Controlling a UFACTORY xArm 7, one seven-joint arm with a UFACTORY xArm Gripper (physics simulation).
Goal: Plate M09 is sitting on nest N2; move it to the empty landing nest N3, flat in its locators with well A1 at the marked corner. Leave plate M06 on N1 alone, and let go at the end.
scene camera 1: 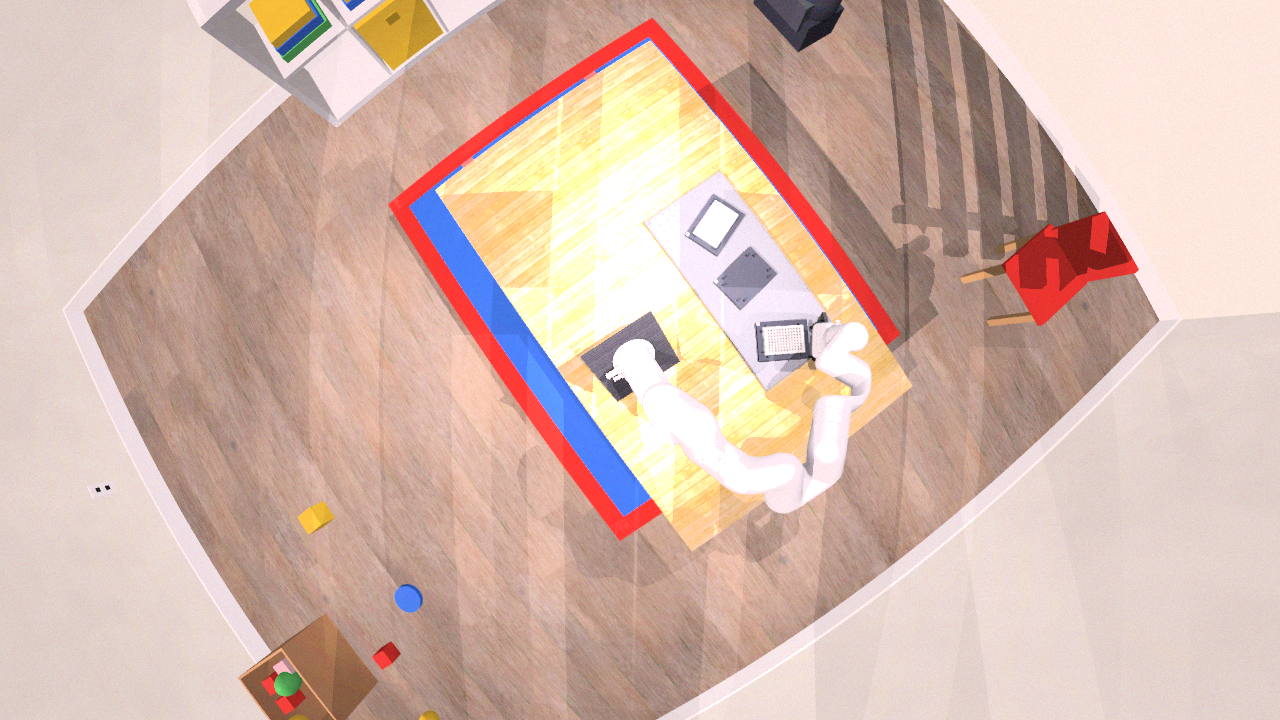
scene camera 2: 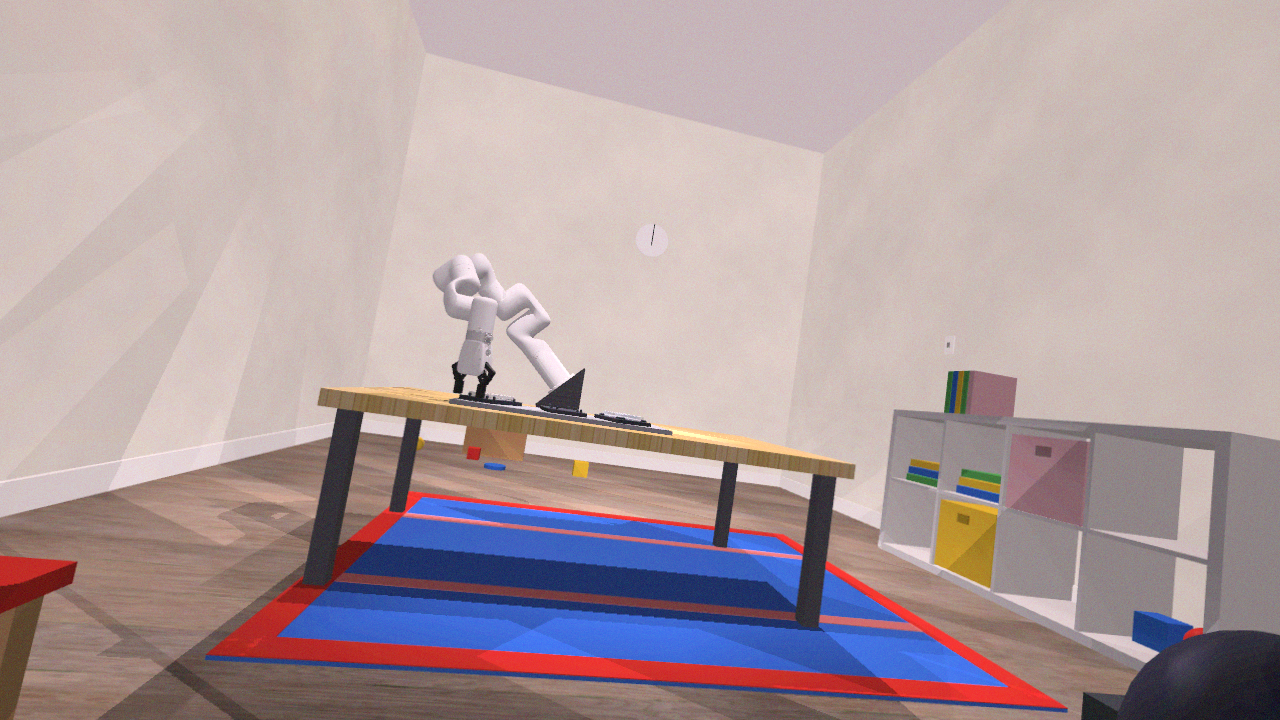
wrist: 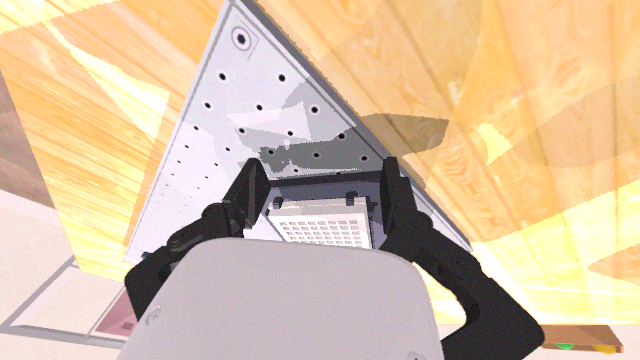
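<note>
A white welled plate [scene camera 1: 784, 340] [wrist: 325, 230] lies flat in a dark nest [scene camera 1: 759, 343] [wrist: 310, 190] at one end of the grey deck. A plain-looking white plate [scene camera 1: 716, 223] [scene camera 2: 622, 416] sits in the nest at the other end. The middle nest [scene camera 1: 745, 277] is dark and bears no plate. Labels cannot be read, so I cannot tell which plate is M09, nor see a corner mark. My gripper [scene camera 2: 469, 392] [wrist: 320, 172] is open and empty, low at the welled plate's end, with fingers apart on either side of its nest; the palm hides part of the plate.
The grey deck [scene camera 1: 680, 231] [wrist: 235, 90] lies on the wooden table [scene camera 1: 510, 232] [scene camera 2: 760, 451]. My arm's base stands on a dark mount [scene camera 1: 657, 333] beside it. A dark triangular shape [scene camera 2: 568, 394] rises behind the deck in scene camera 2. A red chair [scene camera 1: 1038, 277] stands beyond the table.
</note>
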